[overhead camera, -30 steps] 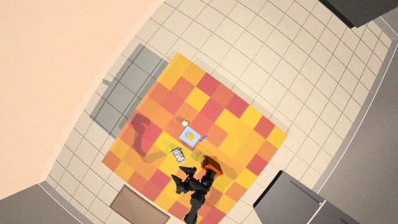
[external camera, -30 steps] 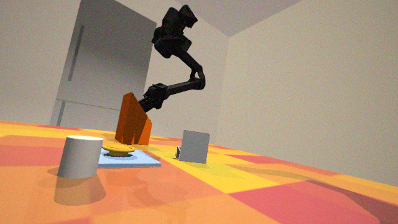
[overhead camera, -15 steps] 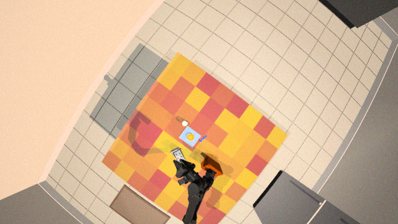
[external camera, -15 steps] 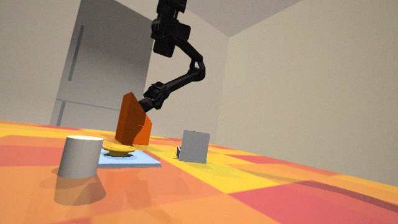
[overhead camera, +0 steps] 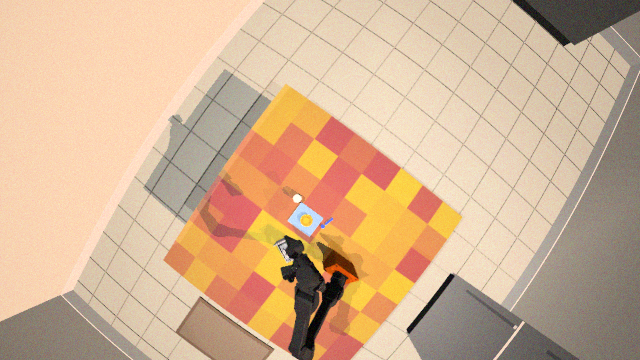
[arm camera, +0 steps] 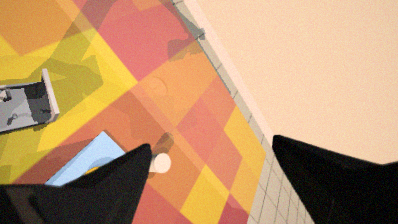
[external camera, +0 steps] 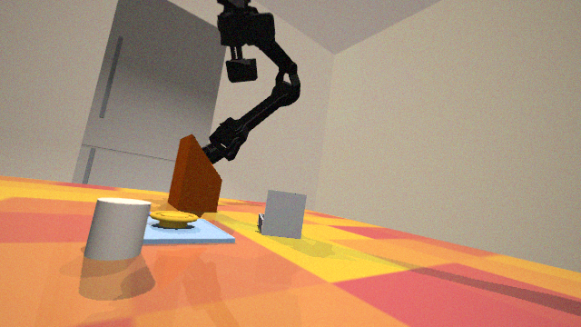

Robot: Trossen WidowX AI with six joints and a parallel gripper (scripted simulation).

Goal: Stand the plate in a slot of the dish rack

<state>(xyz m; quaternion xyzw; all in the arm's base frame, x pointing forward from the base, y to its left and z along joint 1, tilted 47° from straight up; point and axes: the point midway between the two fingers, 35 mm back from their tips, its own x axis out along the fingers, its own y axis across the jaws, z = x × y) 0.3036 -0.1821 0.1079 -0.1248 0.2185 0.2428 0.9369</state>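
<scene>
Now: gripper tip 30 mm past the yellow plate, 50 mm to the left of it and 310 mm above it. The rest, counted from my gripper tip: white cup: 80 mm ahead, 110 mm to the right, 300 mm below; then dish rack: 50 mm behind, 150 mm to the left, 300 mm below; then light blue mat: 30 mm behind, 40 mm to the right, 320 mm below.
</scene>
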